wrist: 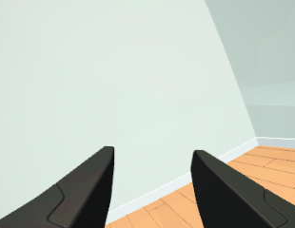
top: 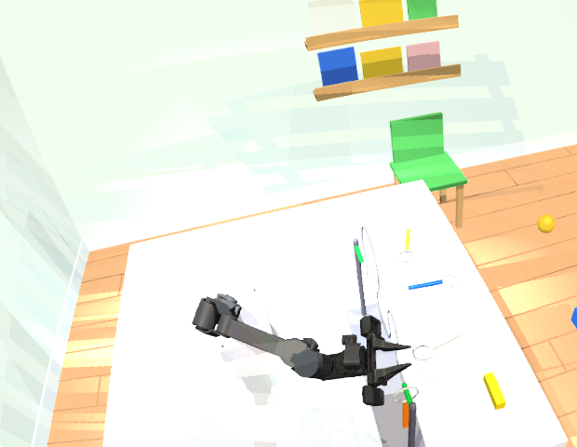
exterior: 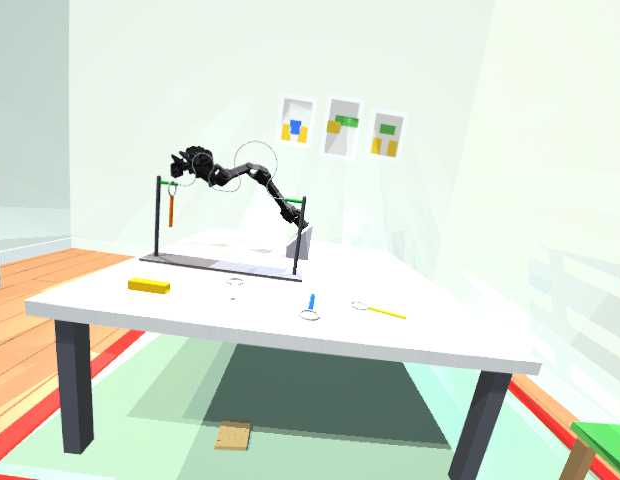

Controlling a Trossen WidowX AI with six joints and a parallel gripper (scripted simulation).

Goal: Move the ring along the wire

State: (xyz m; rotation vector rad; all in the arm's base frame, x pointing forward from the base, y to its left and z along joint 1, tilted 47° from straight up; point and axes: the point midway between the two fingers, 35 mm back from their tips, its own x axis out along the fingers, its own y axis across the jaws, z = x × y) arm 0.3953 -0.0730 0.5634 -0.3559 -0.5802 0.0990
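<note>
The orange-handled ring is 1 cm behind my gripper tip, 1 cm to the right of it and 17 cm below it. The rest, counted from my gripper tip: blue-handled ring: 20 cm ahead, 58 cm to the left, 41 cm below; then yellow block: 27 cm ahead, 11 cm to the left, 40 cm below; then white-handled ring: 13 cm ahead, 32 cm to the left, 41 cm below.
</note>
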